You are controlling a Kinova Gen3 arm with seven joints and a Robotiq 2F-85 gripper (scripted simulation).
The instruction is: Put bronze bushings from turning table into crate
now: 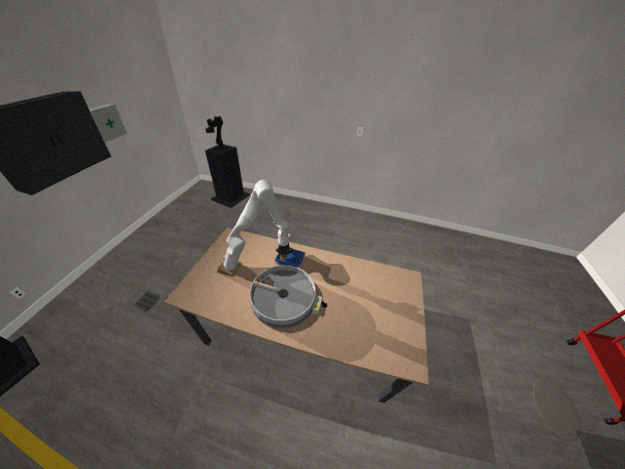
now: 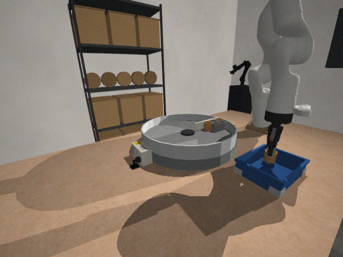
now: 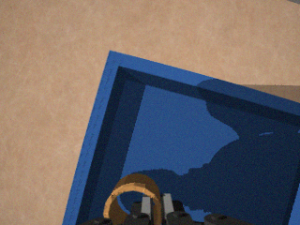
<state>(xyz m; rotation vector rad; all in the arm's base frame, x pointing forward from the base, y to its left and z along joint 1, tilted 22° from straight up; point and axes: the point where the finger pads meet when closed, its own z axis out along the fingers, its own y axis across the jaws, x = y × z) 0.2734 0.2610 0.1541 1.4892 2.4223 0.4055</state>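
The blue crate is 30 mm to the left of my hand, 30 mm below it and 30 mm ahead of it. The rest, counted from my hand: grey turning table 280 mm to the right, 170 mm ahead, 10 mm below.
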